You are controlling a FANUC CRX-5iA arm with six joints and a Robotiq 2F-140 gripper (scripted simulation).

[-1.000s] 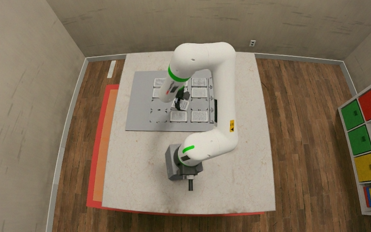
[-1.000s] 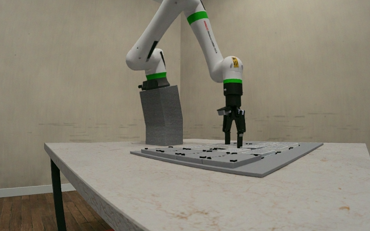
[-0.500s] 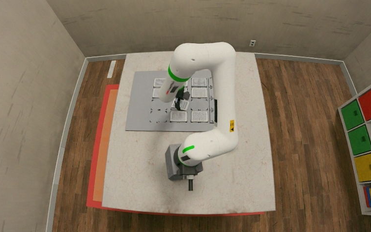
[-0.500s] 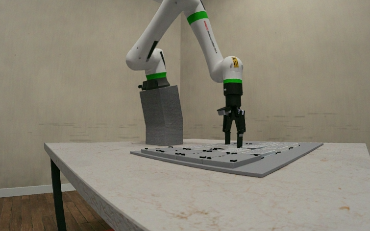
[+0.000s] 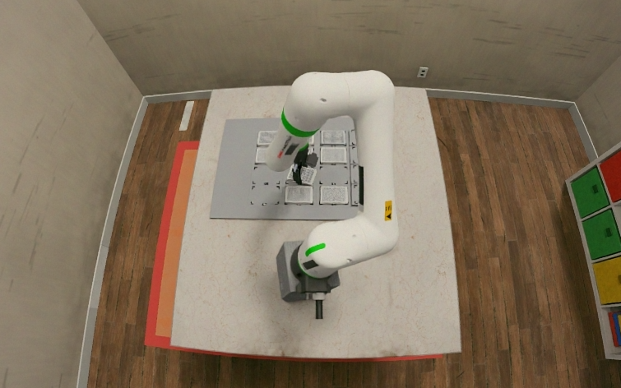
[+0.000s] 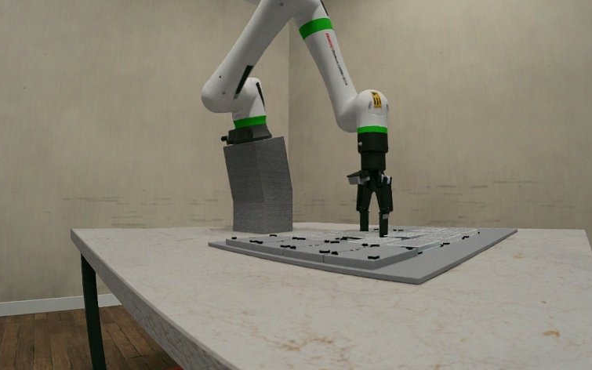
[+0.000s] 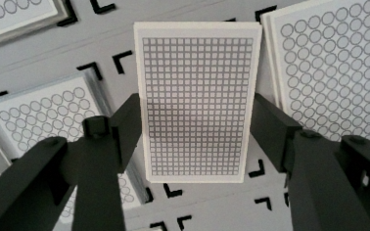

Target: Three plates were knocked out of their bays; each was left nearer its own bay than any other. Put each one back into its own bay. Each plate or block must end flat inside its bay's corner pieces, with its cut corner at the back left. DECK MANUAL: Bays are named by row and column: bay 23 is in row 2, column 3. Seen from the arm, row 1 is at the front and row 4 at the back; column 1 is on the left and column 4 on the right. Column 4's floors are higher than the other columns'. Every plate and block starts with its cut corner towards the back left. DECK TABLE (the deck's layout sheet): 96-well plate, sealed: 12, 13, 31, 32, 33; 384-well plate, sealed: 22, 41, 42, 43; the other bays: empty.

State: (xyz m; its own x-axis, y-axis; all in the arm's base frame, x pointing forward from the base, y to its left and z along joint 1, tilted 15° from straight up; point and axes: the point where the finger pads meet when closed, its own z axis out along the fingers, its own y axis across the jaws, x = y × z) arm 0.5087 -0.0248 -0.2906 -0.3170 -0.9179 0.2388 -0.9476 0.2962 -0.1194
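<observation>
My hand is 20 mm above the sealed 384-well plate.
</observation>
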